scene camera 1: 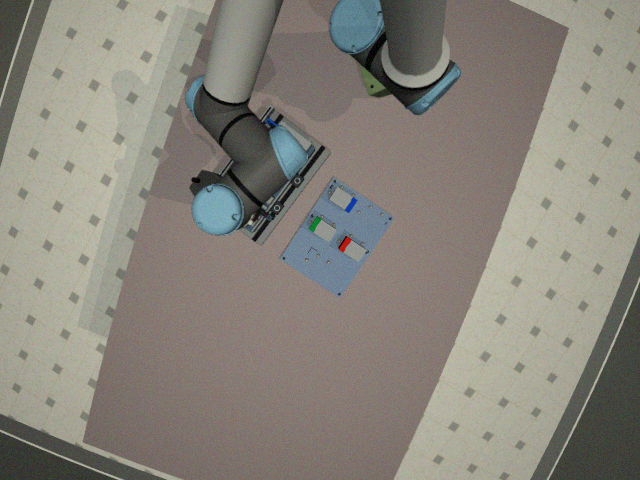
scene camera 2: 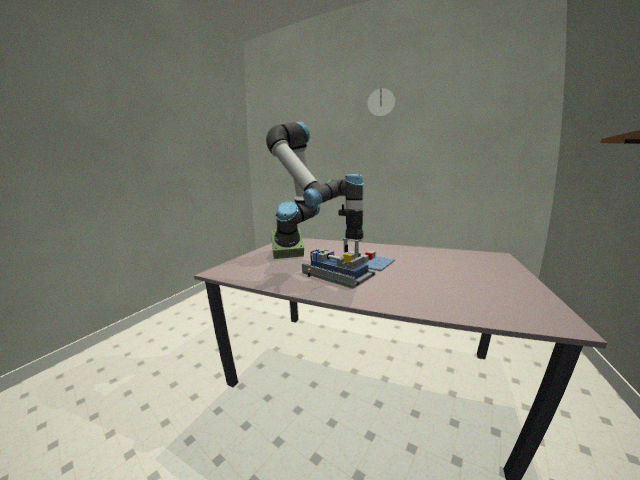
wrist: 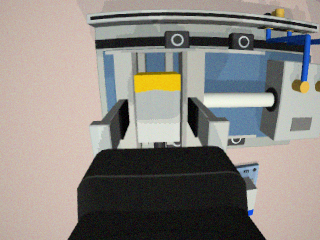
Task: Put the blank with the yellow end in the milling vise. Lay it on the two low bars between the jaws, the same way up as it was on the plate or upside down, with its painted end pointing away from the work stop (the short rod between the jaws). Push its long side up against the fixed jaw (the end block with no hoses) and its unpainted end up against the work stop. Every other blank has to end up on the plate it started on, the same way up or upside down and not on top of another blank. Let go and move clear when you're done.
Observation:
In view: the gripper (wrist: 158, 110) and a white rod (wrist: 211, 99).

